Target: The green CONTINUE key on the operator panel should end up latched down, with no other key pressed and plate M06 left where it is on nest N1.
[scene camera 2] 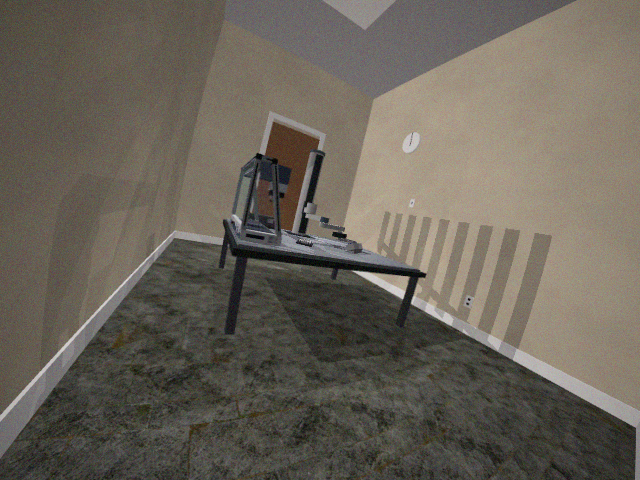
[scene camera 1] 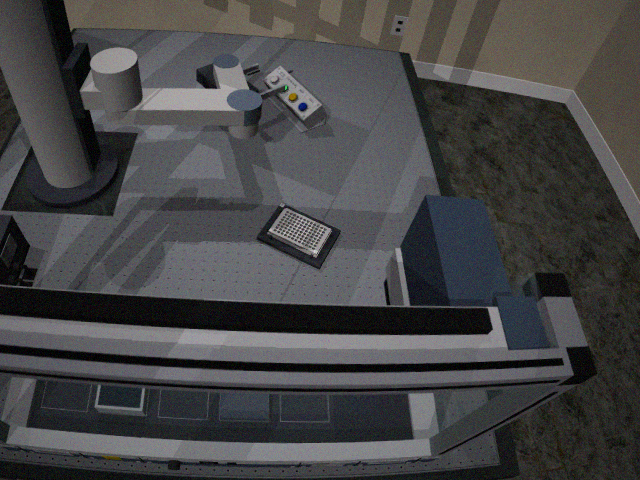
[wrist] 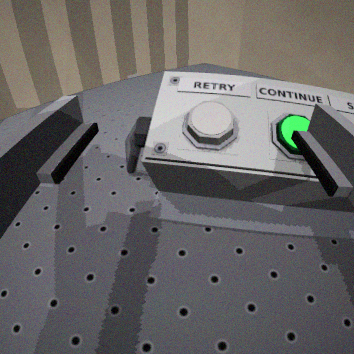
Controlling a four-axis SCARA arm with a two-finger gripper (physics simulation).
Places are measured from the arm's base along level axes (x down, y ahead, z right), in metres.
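Where they show: gripper, between the fingertips: (scene camera 2: 355, 242) (scene camera 1: 270, 76) (wrist: 194, 112); arm's base, origin of its link: (scene camera 2: 298, 235) (scene camera 1: 73, 172).
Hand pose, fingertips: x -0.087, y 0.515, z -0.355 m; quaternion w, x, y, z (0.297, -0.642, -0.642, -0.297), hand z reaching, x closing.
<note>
Things, the pixels of their top centre, and the offset from my fingertips. "pt": a spot on its surface instead.
- green CONTINUE key, centre of its top: (wrist: 300, 119) (scene camera 1: 284, 86) dy +0.042, dx +0.002, dz +0.041 m
- operator panel, centre of its top: (wrist: 332, 95) (scene camera 1: 295, 85) (scene camera 2: 355, 242) dy +0.074, dx -0.010, dz +0.050 m
- white RETRY key, centre of its top: (wrist: 211, 105) (scene camera 1: 275, 76) dy +0.013, dx +0.000, dz +0.001 m
- Yellow key, centre of its top: (scene camera 1: 293, 94) dy +0.069, dx +0.000, dz +0.083 m
- blue key, centre of its top: (scene camera 1: 303, 104) dy +0.097, dx +0.000, dz +0.125 m
- Plate M06, centre of its top: (scene camera 1: 300, 229) dy +0.088, dx +0.048, dz +0.536 m
- nest N1, a spot on its surface: (scene camera 1: 319, 259) pt dy +0.132, dx +0.062, dz +0.606 m
- dark bracket, a spot on its surface: (wrist: 134, 147) pt dy -0.001, dx +0.044, dz -0.057 m
- blue box-shaped unit, a spot on its surface: (scene camera 1: 465, 248) pt dy +0.218, dx -0.414, dz +0.899 m
The green CONTINUE key (scene camera 1: 285, 87) (wrist: 291, 126) glows bright on the operator panel (scene camera 1: 316, 116) (scene camera 2: 353, 247) (wrist: 252, 131). Its cap looks lower in its collar than the white RETRY key (scene camera 1: 274, 79) (wrist: 211, 120), which stands raised. My gripper (scene camera 1: 268, 78) (wrist: 194, 112) is open and empty. In the wrist view its right fingertip overlaps the green cap and hides part of it; I cannot tell whether they touch. The left finger is beyond the panel's left end. Yellow key (scene camera 1: 293, 97) and blue key (scene camera 1: 302, 106) are unobstructed. Plate M06 (scene camera 1: 299, 230) lies on nest N1 (scene camera 1: 319, 259).
A dark bracket (wrist: 134, 147) stands at the panel's left end. In scene camera 1, a blue box-shaped unit (scene camera 1: 465, 248) is at the right, a framed enclosure (scene camera 1: 258, 343) spans the front, and the arm's column (scene camera 1: 46, 103) stands at the left.
</note>
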